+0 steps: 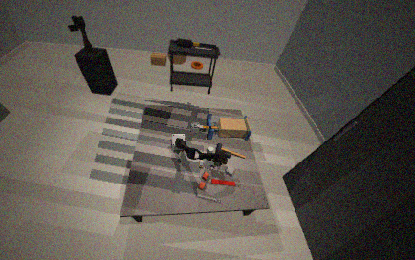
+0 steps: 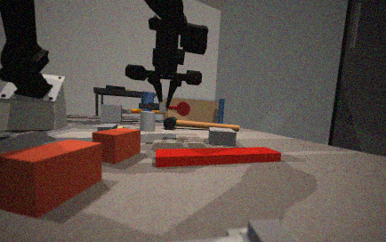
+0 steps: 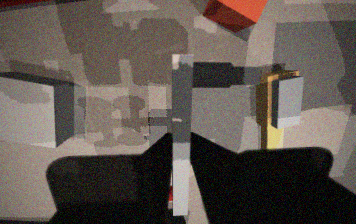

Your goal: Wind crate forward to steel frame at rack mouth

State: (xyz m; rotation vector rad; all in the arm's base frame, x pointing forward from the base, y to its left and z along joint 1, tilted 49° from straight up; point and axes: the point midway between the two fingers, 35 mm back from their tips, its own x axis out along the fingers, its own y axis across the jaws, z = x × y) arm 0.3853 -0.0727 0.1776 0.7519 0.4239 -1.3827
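The winch handle lies 10 mm to the left of my gripper tip and 10 mm ahead of it. Also, from my gripper tip: red knob 50 mm to the left, 50 mm ahead; grey block 160 mm ahead, 70 mm below, 30 mm to the right; flat red bar 160 mm to the right, 90 mm ahead, 80 mm below.
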